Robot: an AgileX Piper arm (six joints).
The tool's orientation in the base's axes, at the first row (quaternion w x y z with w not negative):
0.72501, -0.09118, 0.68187, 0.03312
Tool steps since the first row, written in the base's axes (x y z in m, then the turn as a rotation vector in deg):
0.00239, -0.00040, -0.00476, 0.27, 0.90, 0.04
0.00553, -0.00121, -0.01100, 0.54, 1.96, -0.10
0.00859, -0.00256, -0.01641, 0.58, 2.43, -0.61
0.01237, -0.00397, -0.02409, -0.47, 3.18, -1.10
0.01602, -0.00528, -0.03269, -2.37, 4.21, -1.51
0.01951, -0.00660, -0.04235, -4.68, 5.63, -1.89
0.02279, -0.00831, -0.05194, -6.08, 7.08, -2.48
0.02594, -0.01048, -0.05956, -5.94, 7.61, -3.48
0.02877, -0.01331, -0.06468, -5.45, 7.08, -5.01
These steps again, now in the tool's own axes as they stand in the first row. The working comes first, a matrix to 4 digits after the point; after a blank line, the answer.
The tool's axes in the first row as the columns of a matrix, in the base's axes (used below as rounded here):
0.0679, -0.1724, 0.9827
-0.0763, 0.9812, 0.1774
-0.9948, -0.0870, 0.0535

0.00493, -0.00039, 0.00202, -0.09, 0.83, 0.43
0.01141, -0.00118, 0.00463, -0.01, 1.84, 0.87
0.01710, -0.00257, 0.00711, 0.46, 2.34, 0.97
0.02511, -0.00393, 0.01016, 0.82, 3.30, 0.04
0.03401, -0.00510, 0.01306, 1.02, 4.67, -1.66
0.04396, -0.00615, 0.01574, 1.13, 6.50, -3.70
0.05385, -0.00756, 0.01814, 1.51, 8.21, -4.85
0.06181, -0.00957, 0.02045, 2.48, 8.79, -4.67
0.06731, -0.01239, 0.02245, 4.07, 8.32, -4.37

